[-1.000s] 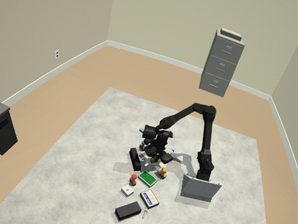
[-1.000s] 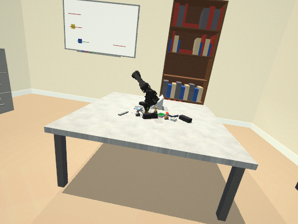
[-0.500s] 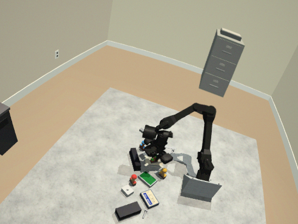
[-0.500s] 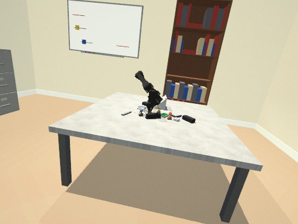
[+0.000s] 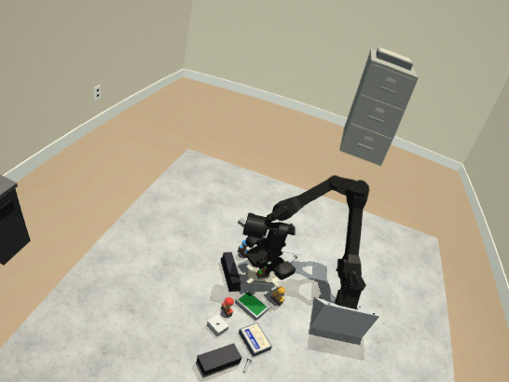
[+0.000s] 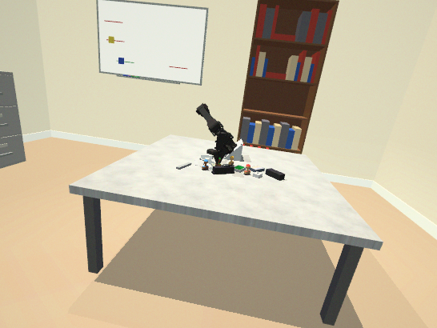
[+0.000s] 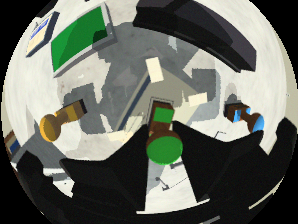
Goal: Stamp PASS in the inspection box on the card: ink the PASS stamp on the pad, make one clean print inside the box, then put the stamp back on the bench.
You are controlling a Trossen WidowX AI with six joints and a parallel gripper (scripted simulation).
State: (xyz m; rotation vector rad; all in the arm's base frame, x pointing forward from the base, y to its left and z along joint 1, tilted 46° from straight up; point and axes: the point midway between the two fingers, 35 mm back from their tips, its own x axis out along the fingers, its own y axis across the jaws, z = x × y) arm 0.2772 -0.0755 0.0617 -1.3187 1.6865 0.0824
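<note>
My gripper tip is 80 mm short of the red-knob stamp and 180 mm to the right of it. The rest, counted from my gripper tip: long black block 100 mm ahead, 40 mm to the left, 10 mm below; green-knob stamp right at my gripper tip; yellow-knob stamp 70 mm behind, 80 mm to the left.
</note>
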